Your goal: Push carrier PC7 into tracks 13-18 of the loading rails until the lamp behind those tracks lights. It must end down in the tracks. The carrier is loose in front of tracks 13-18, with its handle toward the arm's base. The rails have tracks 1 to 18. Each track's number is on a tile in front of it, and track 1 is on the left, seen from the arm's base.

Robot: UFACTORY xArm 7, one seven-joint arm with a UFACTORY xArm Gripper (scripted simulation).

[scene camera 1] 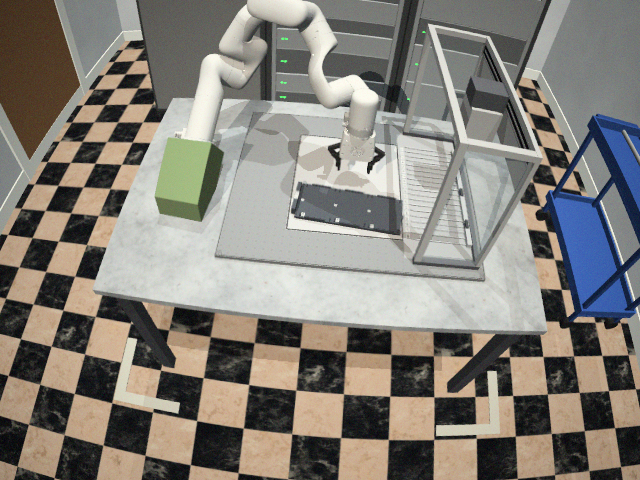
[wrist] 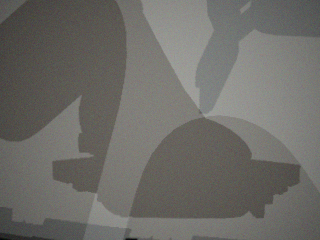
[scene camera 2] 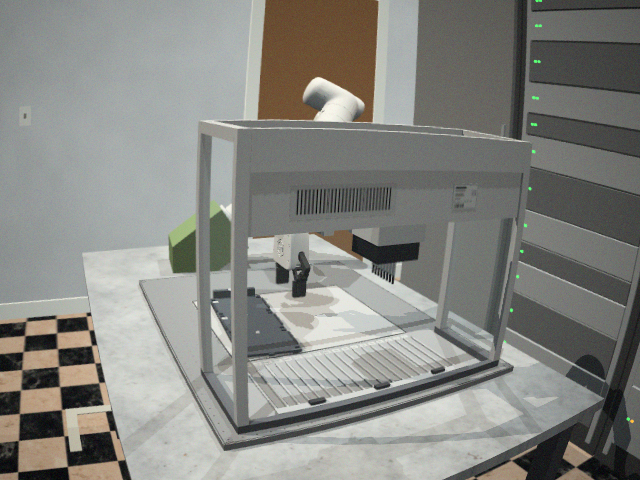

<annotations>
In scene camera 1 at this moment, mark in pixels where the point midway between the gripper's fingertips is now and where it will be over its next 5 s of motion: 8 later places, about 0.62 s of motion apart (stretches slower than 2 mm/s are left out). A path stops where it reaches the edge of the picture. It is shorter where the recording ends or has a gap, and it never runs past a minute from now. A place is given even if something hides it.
My gripper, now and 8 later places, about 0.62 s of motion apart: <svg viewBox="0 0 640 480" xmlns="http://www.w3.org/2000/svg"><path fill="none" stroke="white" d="M353 169L352 175L351 180L351 182L350 184L350 186L350 187L350 189L350 191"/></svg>
</annotations>
